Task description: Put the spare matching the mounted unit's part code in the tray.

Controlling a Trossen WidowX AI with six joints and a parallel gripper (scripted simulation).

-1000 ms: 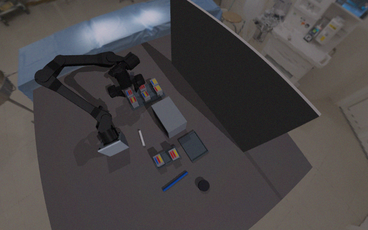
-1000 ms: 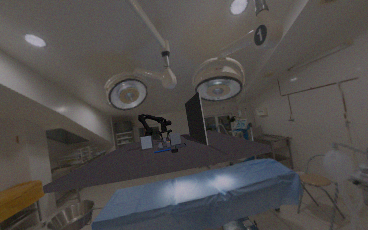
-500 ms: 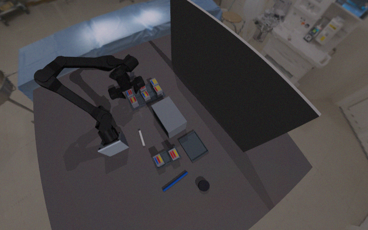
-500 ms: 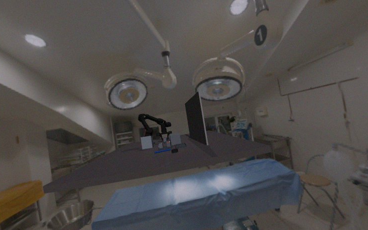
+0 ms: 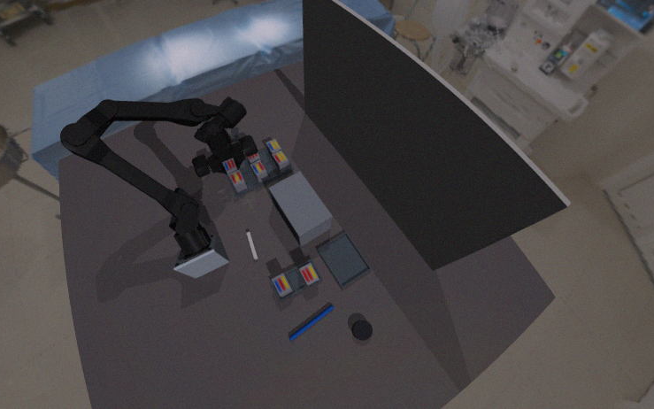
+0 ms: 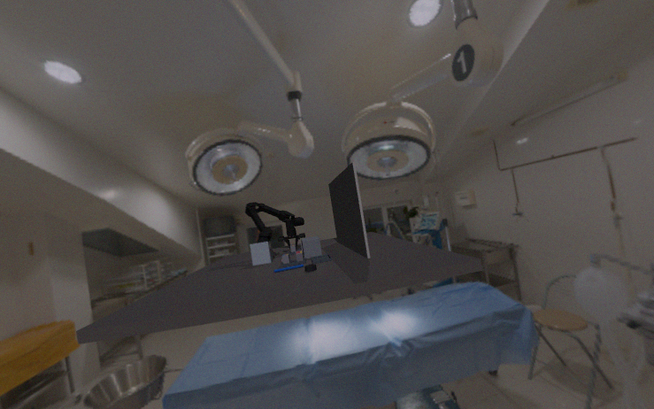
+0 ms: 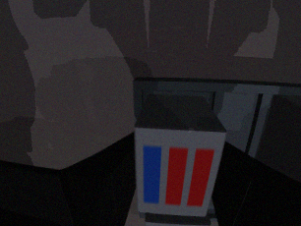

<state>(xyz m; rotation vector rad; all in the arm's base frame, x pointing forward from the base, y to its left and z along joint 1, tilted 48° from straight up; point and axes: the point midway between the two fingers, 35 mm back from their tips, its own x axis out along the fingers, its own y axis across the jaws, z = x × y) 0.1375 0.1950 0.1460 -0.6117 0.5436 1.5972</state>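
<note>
Now: the flat grey tray 390 mm to the right of my gripper tip, 200 mm ahead of it and 10 mm below it. The rest, counted from my gripper tip: mounted unit: 220 mm to the right, 140 mm ahead, 30 mm above; then spare block: 20 mm above; then tall grey panel: 370 mm ahead, 210 mm above, 190 mm to the right.
</note>
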